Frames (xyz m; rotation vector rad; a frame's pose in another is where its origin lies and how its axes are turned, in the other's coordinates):
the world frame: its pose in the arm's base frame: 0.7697 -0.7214 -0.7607 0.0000 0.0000 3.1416
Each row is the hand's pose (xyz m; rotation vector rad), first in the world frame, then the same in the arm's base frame.
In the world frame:
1: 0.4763 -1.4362 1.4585 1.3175 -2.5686 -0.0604
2: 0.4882 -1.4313 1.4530 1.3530 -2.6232 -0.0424
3: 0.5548 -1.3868 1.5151 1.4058 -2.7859 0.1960
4: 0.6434 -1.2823 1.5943 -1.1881 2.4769 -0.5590
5: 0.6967 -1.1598 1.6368 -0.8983 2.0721 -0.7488
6: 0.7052 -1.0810 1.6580 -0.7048 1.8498 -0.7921
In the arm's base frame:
1: 0.2934 0.7148 0.6978 2.7361 1.4034 0.3930
2: 0.2815 0.7099 0.6923 2.7542 1.4206 0.2949
3: 0.2149 0.6654 0.7544 -2.6927 -1.3588 -0.0226
4: 0.1263 0.5609 0.8336 -2.4391 -1.1700 0.4713
5: 0.0730 0.4384 0.8761 -2.1543 -0.9339 0.9913
6: 0.0645 0.3596 0.8973 -1.9909 -0.7586 1.2678

